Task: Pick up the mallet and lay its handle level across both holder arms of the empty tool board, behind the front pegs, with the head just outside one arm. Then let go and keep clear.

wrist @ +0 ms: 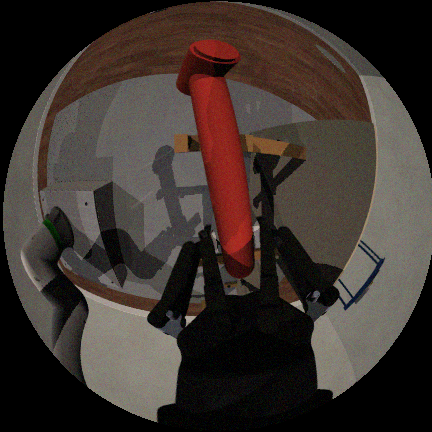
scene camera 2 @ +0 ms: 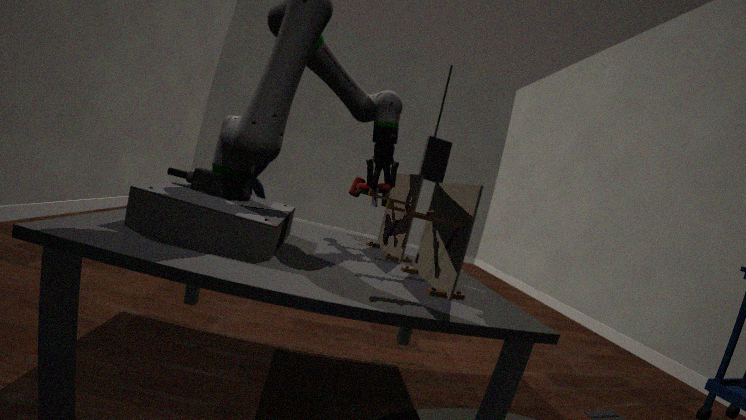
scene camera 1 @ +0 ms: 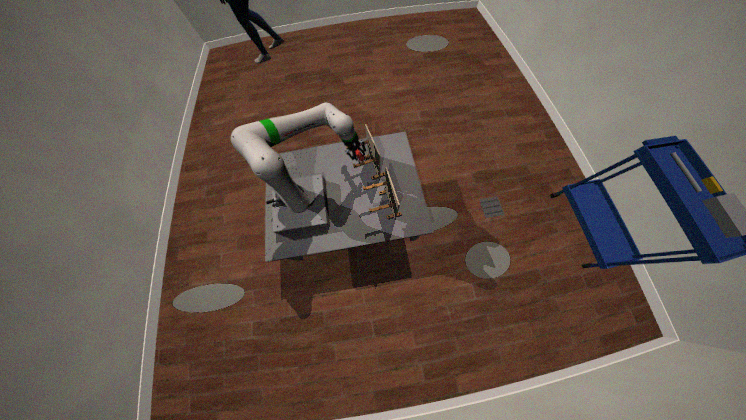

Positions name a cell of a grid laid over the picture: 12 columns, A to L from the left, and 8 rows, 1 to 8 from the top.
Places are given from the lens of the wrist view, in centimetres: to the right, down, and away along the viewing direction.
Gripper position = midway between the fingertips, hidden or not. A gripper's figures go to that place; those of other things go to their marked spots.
my gripper (wrist: G4): 2, 0, 22
red mallet (wrist: F2): -2, -12, 8
